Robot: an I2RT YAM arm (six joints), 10 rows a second.
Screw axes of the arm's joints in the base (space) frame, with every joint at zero. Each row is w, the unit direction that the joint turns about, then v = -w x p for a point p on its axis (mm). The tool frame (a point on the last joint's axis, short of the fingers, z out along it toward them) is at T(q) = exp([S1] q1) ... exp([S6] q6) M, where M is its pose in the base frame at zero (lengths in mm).
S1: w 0 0 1 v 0 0 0
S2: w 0 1 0 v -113.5 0 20
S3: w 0 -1 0 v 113.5 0 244
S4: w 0 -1 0 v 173.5 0 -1
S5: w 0 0 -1 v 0 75 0
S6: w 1 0 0 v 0 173.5 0
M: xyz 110.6 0 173.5 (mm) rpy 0 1.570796 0 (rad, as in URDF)
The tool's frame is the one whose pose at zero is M.
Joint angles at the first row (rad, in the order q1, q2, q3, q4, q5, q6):
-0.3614, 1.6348, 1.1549, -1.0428, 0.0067, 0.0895
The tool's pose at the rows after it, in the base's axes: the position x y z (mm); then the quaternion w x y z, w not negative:
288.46 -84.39 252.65 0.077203 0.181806 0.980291 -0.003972
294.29 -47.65 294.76 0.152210 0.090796 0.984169 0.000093
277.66 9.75 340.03 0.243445 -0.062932 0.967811 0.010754
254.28 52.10 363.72 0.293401 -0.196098 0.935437 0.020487
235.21 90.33 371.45 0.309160 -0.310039 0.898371 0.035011
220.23 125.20 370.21 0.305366 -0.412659 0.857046 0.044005
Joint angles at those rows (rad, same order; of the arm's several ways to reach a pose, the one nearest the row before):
-0.2855, 1.6161, 1.3113, -1.1114, -0.0078, 0.0818
-0.1631, 1.5478, 1.3945, -1.1126, -0.0216, 0.0242
0.0303, 1.4250, 1.4330, -1.0878, -0.0372, -0.0902
0.1959, 1.3422, 1.4407, -1.0737, -0.0452, -0.2035
0.3595, 1.3109, 1.4410, -1.0698, -0.0506, -0.2886
0.5102, 1.3163, 1.4410, -1.0699, -0.0479, -0.3718

